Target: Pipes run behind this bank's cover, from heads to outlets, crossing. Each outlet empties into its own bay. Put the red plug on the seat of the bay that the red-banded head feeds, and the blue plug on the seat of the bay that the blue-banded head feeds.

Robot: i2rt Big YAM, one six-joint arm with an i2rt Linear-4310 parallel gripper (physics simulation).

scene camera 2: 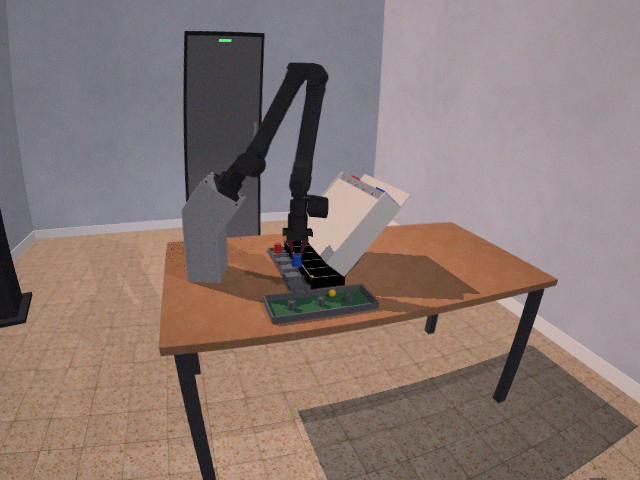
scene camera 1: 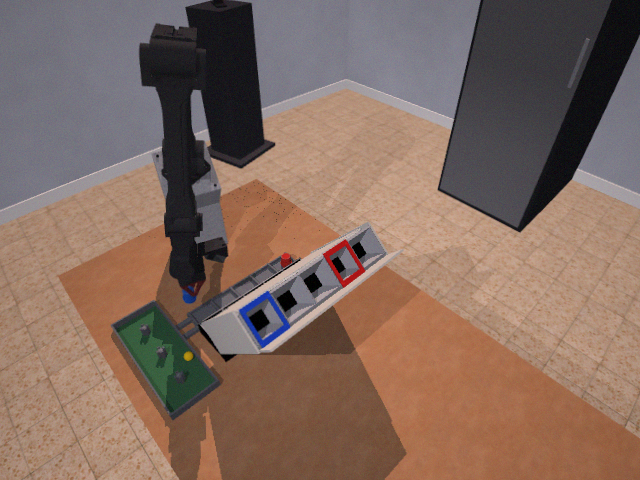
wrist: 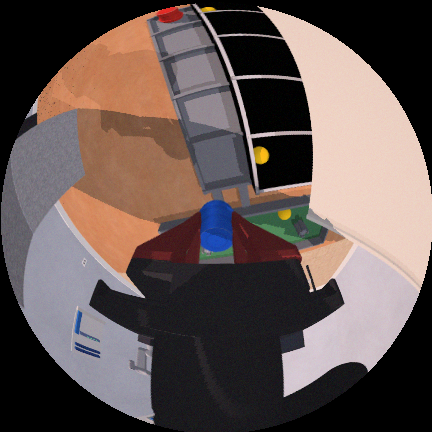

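Pixels of known places: gripper, fingertip midpoint: [scene camera 2: 296,258] [scene camera 1: 193,292] [wrist: 215,217]; arm's base, link origin: [scene camera 2: 224,189].
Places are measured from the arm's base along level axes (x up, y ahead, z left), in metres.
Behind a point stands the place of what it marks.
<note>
My gripper [scene camera 1: 190,290] @(x -0.220, y 0.182, z -0.211 m) [scene camera 2: 297,253] @(x -0.220, y 0.182, z -0.211 m) [wrist: 215,217] @(x -0.220, y 0.182, z -0.211 m) points down, shut on the blue plug [scene camera 1: 189,296] @(x -0.214, y 0.190, z -0.231 m) [scene camera 2: 296,260] @(x -0.217, y 0.168, z -0.234 m) [wrist: 216,235] @(x -0.204, y 0.180, z -0.216 m). The plug is upright and raised, near the green-tray end of the grey seat row [scene camera 1: 223,303] @(x -0.328, y 0.206, z -0.139 m) [scene camera 2: 296,282] @(x -0.328, y 0.197, z -0.189 m) [wrist: 215,159] @(x -0.328, y 0.189, z -0.195 m). The red plug [scene camera 1: 285,260] @(x -0.294, y 0.277, z 0.087 m) [scene camera 2: 277,248] @(x -0.306, y 0.261, z 0.088 m) [wrist: 170,14] stands at the row's far end. In scene view 1 the blue-banded head [scene camera 1: 252,329] @(x -0.014, y 0.513, z -0.315 m) is at the bank's green-tray end; the red-banded head [scene camera 1: 354,278] @(x -0.039, y 0.604, z -0.072 m) is second from the other end. The cover [scene camera 1: 227,330] @(x -0.094, y 0.425, z -0.308 m) [scene camera 2: 341,219] @(x -0.118, y 0.395, z -0.173 m) [wrist: 365,115] hides the pipes.
Black bays [wrist: 280,105] @(x -0.325, y 0.309, z -0.155 m) lie beside the seats. One yellow ball [wrist: 260,155] @(x -0.303, y 0.247, z -0.208 m) is in the bay nearest the green tray, another [wrist: 208,9] in the far-end bay. The green tray [scene camera 1: 139,379] @(x -0.310, y 0.209, z -0.443 m) [scene camera 2: 323,315] @(x -0.327, y 0.156, z -0.430 m) holds grey posts and a yellow ball [scene camera 1: 188,355] @(x -0.308, y 0.262, z -0.333 m) [scene camera 2: 331,292] @(x -0.313, y 0.249, z -0.337 m) [wrist: 284,213] @(x -0.309, y 0.255, z -0.324 m).
</note>
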